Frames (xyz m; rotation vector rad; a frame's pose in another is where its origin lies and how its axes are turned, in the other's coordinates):
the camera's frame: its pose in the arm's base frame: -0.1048 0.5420 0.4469 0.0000 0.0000 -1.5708
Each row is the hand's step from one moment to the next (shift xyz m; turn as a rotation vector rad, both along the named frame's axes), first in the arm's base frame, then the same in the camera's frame.
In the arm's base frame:
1: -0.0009 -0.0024 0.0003 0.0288 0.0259 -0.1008
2: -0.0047 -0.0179 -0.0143 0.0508 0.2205 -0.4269
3: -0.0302 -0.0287 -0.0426 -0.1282 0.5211 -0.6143
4: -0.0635 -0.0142 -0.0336 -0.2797 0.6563 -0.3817
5: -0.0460 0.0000 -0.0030 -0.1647 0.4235 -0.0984
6: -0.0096 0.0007 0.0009 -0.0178 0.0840 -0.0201
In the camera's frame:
1: 0.0024 -0.0009 0.0003 -0.0259 0.0288 -0.1008
2: 0.0179 -0.0047 -0.0143 -0.2205 0.0508 -0.4269
3: 0.0287 -0.0302 -0.0426 -0.5211 -0.1282 -0.6143
4: 0.0142 -0.0635 -0.0336 -0.6563 -0.2797 -0.3817
5: 0.0000 -0.0460 -0.0030 -0.4235 -0.1647 -0.0984
6: -0.0007 -0.0096 0.0009 -0.0840 -0.0178 -0.0201

